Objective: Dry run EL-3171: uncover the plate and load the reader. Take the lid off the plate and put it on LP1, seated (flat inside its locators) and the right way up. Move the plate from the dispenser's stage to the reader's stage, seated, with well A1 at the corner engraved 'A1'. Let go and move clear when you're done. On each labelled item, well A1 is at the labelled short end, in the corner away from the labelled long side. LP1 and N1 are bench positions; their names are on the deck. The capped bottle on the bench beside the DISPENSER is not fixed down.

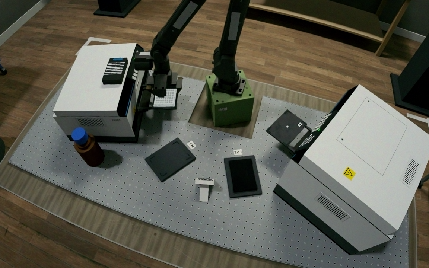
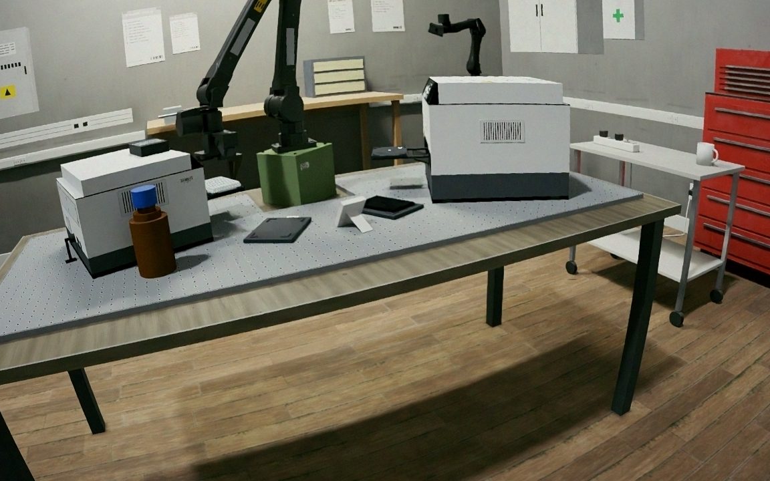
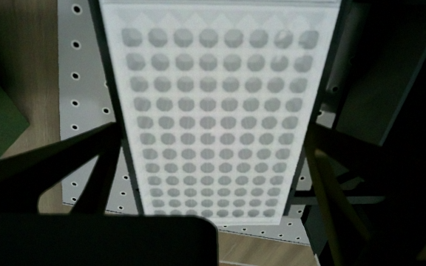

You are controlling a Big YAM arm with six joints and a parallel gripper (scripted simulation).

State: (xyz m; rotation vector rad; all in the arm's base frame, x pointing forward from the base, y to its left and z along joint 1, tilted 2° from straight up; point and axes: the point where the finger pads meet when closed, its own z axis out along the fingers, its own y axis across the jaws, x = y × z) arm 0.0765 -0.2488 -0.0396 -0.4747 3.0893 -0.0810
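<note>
The well plate lies right at my hand. Round my hand: brown capped bottle (330 mm ahead, 200 mm to the right, 20 mm above); dark lid (390 mm to the left, 220 mm ahead, 80 mm below); N1 nest (240 mm ahead, 100 mm to the left, 90 mm below).
</note>
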